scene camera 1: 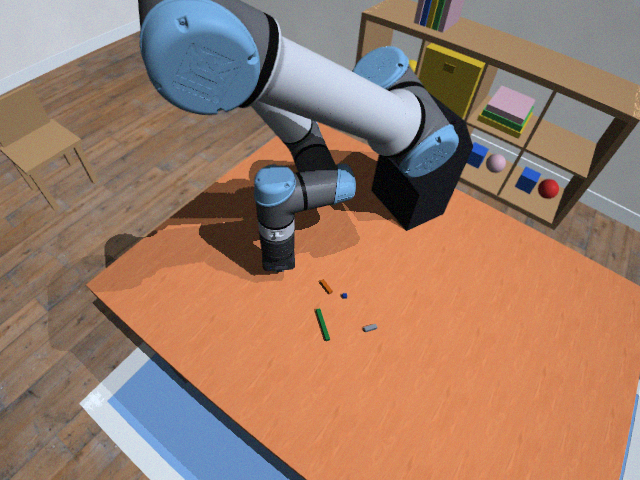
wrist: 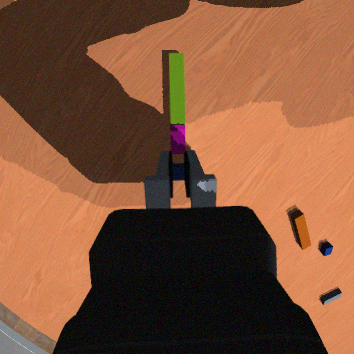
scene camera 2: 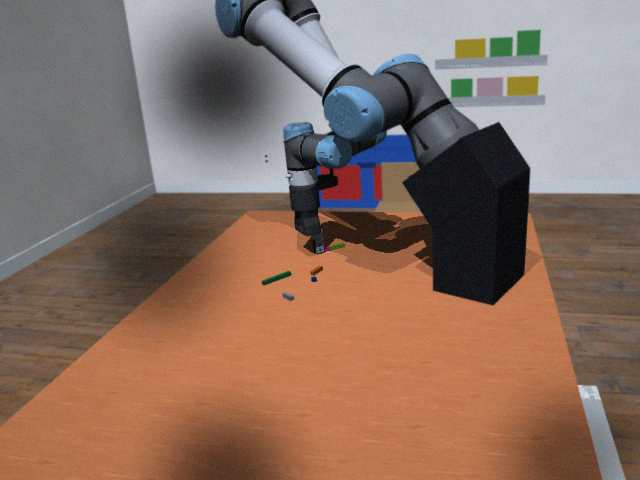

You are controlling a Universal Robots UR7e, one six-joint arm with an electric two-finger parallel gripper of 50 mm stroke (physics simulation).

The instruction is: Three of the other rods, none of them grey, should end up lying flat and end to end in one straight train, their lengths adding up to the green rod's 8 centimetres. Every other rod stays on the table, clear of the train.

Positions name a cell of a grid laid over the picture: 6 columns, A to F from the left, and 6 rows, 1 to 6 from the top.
Observation:
I see my gripper (scene camera 2: C4) and a lime rod (wrist: C2).
My gripper shows as well in scene camera 1 (scene camera 1: C4) and in the wrist view (wrist: D3). Scene camera 1 misses the lime rod, which is hidden by my gripper.

